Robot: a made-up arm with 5 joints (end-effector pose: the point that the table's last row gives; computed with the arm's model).
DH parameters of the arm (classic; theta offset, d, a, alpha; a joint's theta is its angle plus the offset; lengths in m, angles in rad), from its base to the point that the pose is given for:
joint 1: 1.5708 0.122 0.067 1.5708
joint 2: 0 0.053 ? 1.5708
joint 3: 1.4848 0 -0.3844 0
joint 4: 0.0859 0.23 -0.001 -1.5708
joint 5: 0 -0.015 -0.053 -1.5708
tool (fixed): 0 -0.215 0 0
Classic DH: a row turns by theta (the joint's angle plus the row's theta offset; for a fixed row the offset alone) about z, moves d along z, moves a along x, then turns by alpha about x.
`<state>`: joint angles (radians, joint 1 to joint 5).
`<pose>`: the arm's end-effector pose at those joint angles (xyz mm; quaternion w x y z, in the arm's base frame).
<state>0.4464 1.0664 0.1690 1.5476 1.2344</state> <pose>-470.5 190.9 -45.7 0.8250 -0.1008 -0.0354 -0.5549</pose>
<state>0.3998 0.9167 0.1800 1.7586 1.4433</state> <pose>-479.2 133.2 -71.4 0.7527 -0.2823 -0.1198 -0.5826</pose>
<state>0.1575 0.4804 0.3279 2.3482 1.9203</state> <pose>-547.3 198.9 1.7 0.3633 -0.7365 -0.1091 -0.5600</pose>
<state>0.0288 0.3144 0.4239 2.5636 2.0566</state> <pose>-528.4 329.8 26.8 0.1804 -0.8373 0.0034 -0.5162</pose>
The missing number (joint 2, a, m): 0.155
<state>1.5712 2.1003 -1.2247 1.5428 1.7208</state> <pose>-419.9 167.2 14.6 0.7956 0.5527 0.1529 -0.1952</pose>
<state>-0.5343 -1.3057 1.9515 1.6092 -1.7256</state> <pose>317.7 -142.6 -326.6 0.2237 0.5134 -0.6712 -0.4856</pose>
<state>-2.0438 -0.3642 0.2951 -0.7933 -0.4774</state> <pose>291.0 366.9 -311.9 0.6433 0.1104 0.3346 -0.6797</pose>
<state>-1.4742 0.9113 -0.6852 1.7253 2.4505</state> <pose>-25.0 118.3 -141.9 0.0047 -0.6581 -0.2928 -0.6936</pose>
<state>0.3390 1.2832 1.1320 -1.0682 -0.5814</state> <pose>-476.5 444.3 506.0 0.7260 0.5303 0.3421 0.2734</pose>
